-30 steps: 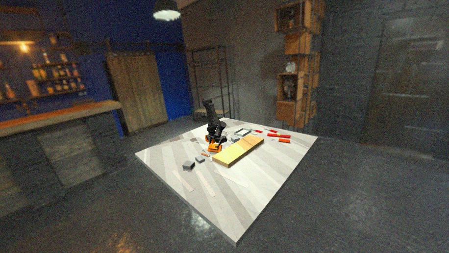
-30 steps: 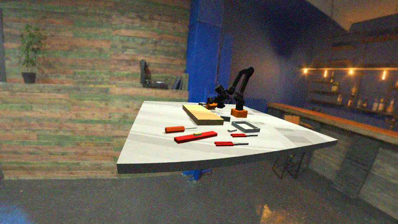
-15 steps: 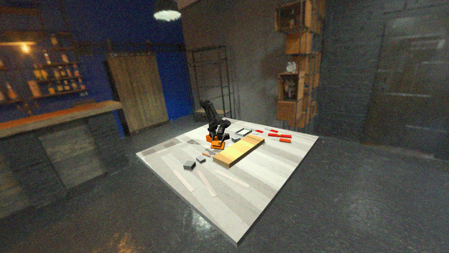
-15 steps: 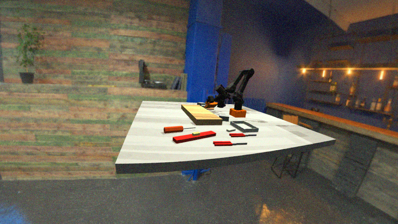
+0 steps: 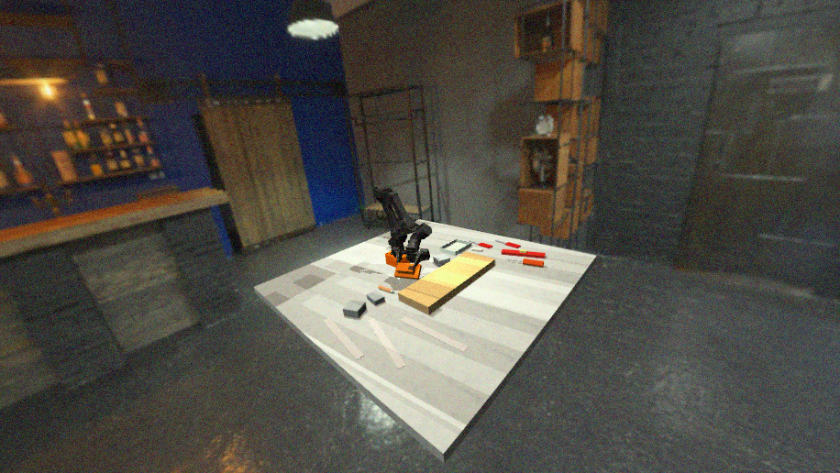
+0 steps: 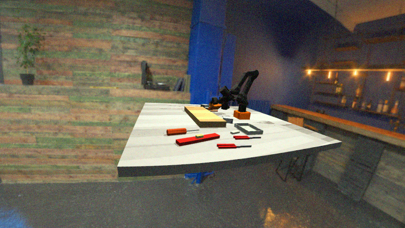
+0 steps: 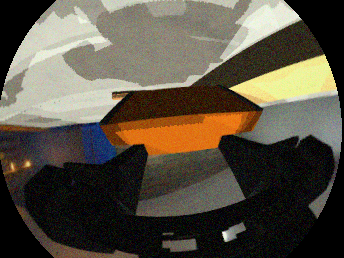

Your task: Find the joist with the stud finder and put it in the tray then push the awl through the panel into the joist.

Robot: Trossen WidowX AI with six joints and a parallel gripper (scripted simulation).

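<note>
The awl lies 90 mm to the right of my gripper tip, 90 mm below it and 40 mm behind it. From my gripper tip the other things lie so: grey tray (470 mm to the left, 90 mm below, 30 mm ahead); orange stud finder (10 mm below, 10 mm ahead); red level (520 mm to the left, 420 mm ahead, 80 mm below).
</note>
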